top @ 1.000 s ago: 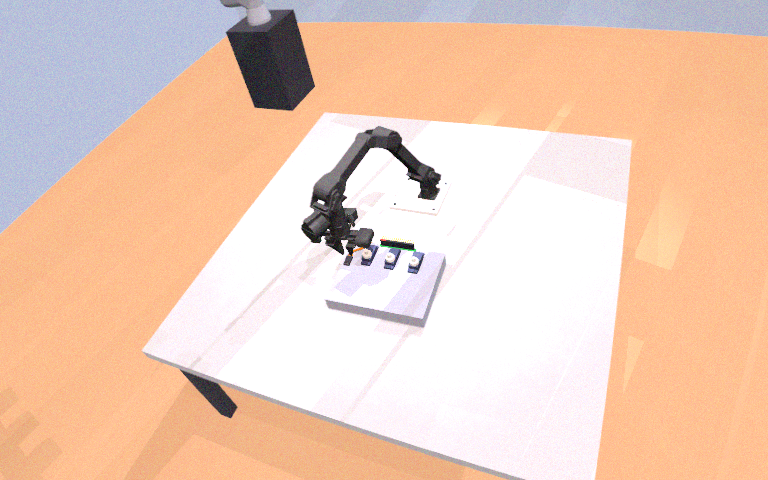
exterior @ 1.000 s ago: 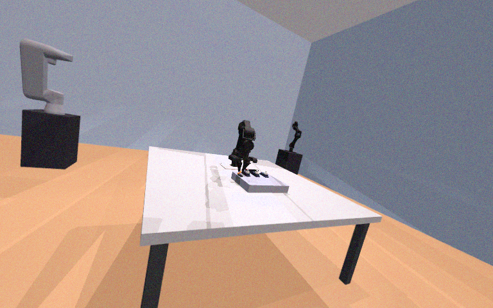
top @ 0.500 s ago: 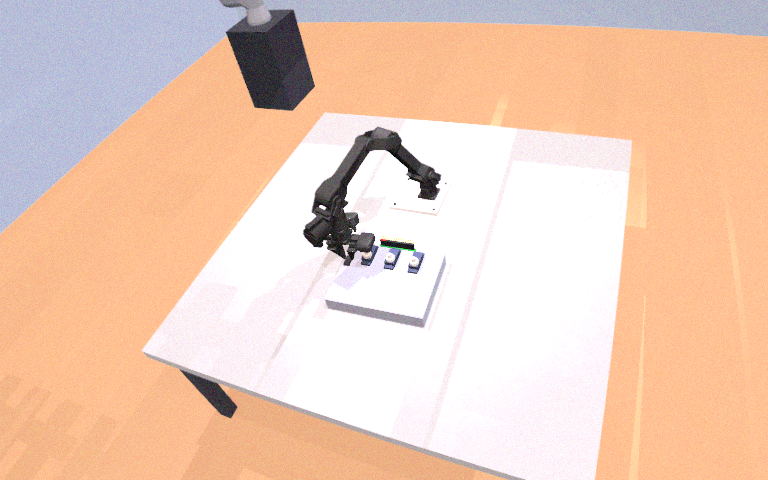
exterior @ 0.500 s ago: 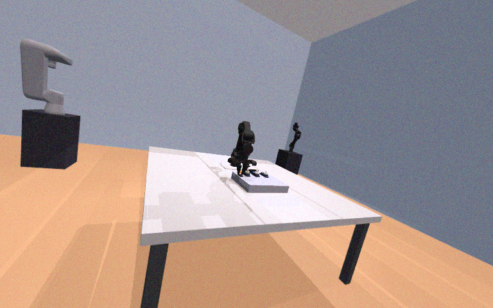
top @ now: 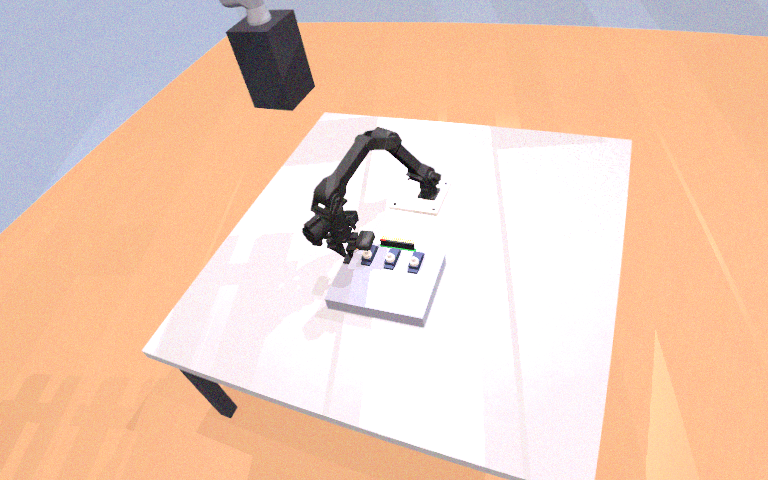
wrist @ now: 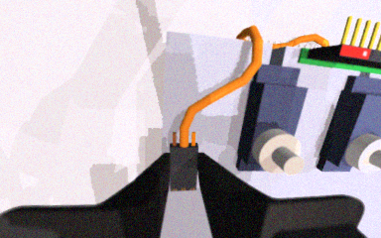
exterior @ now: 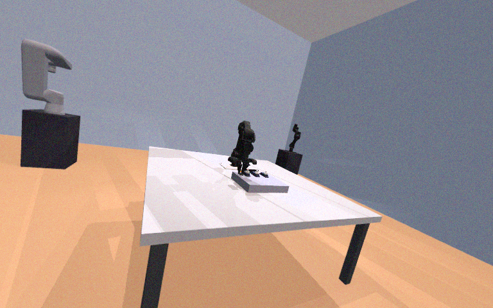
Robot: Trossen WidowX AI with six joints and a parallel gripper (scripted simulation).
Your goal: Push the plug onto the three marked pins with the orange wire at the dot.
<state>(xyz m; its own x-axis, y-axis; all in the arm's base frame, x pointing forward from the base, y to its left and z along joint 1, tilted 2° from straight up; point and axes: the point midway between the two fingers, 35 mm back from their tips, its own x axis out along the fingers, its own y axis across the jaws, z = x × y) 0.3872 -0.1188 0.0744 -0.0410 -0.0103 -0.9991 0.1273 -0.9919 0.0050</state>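
My gripper tip is now 80 mm past the red band, 80 mm to the right of it and 10 mm below it. Also, from my gripper tip: printed holder 70 mm ahead, 140 mm to the left, 40 mm below.
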